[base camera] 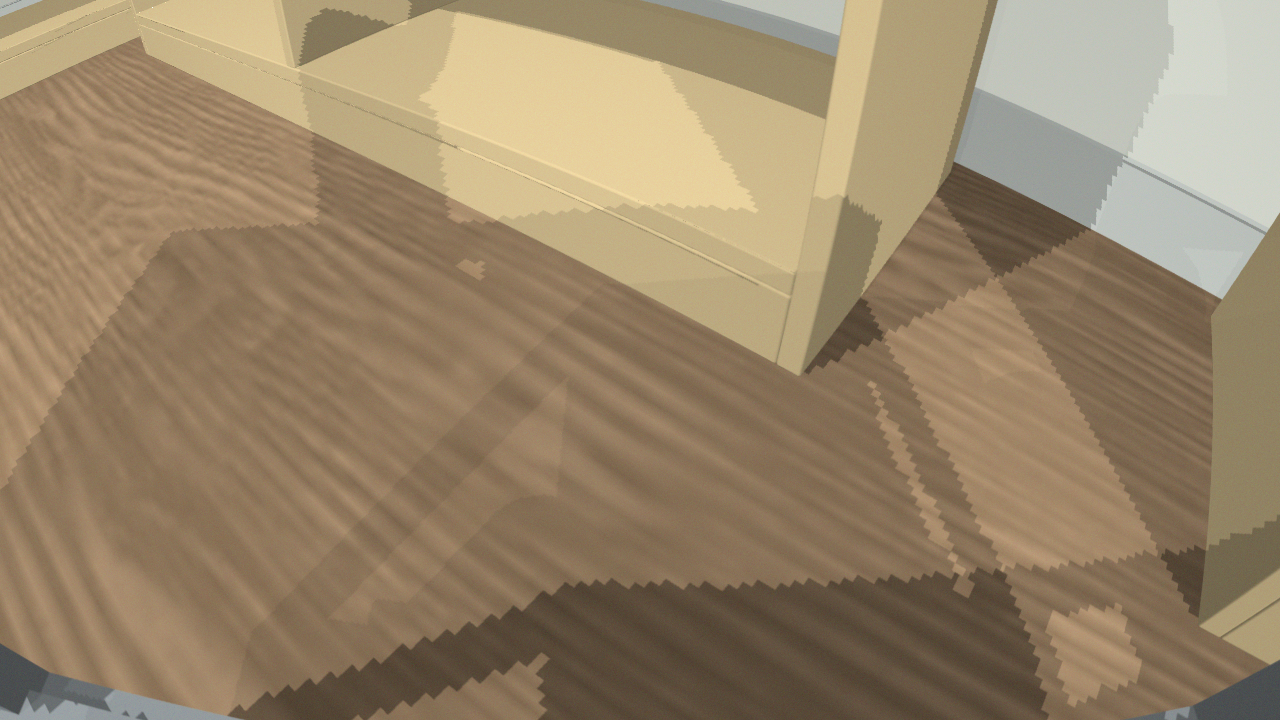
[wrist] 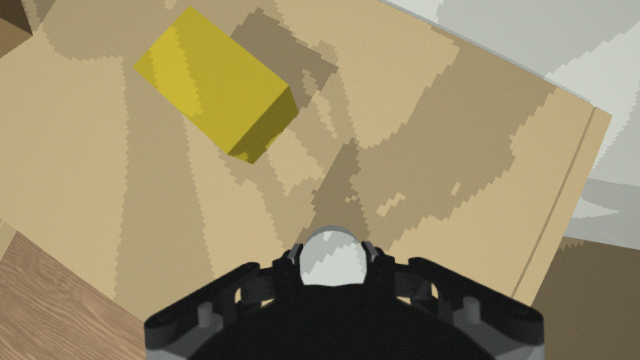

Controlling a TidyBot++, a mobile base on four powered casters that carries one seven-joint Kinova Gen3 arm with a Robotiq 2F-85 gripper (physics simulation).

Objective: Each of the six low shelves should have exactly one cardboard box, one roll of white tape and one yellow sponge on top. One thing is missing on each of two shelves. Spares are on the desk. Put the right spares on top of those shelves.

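Observation:
My gripper (wrist: 332, 254) is shut on a white tape roll (wrist: 333, 260), whose pale round end shows between the fingertips at the lower middle of the wrist view. They are over the light wooden top of a low shelf (wrist: 60, 150). Whether the roll touches the top or hangs just above it, I cannot tell. A yellow sponge (wrist: 215, 80) lies on that top, up and left of the roll and apart from it. Part of a brown cardboard box (wrist: 12, 37) shows at the upper left corner. The gripper does not show in the base camera view.
In the base camera view, a low shelf unit (base camera: 841, 179) stands ahead on the brown wood floor (base camera: 358, 402). Another wooden unit (base camera: 1248, 402) stands at the right edge, with a floor gap between them. A pale wall (base camera: 1074, 71) is behind. The shelf's right end edge (wrist: 562, 200) shows in the wrist view.

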